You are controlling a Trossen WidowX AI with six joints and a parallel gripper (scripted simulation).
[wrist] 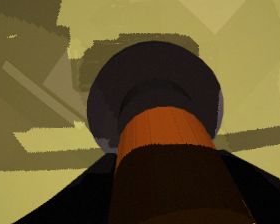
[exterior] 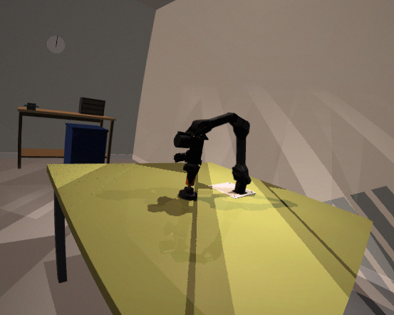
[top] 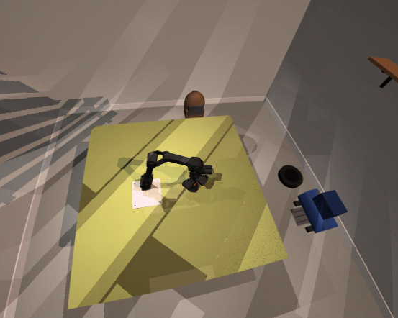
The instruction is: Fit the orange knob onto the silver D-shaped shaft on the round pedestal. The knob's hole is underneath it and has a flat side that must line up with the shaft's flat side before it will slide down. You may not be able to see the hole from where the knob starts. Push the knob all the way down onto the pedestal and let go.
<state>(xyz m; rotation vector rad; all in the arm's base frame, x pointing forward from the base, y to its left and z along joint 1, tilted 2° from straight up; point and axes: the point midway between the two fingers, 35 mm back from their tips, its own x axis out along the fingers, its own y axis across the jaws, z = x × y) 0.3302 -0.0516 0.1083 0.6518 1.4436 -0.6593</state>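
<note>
The round black pedestal is 40 mm below my gripper tip. Also, from my gripper tip: orange knob 30 mm above.
</note>
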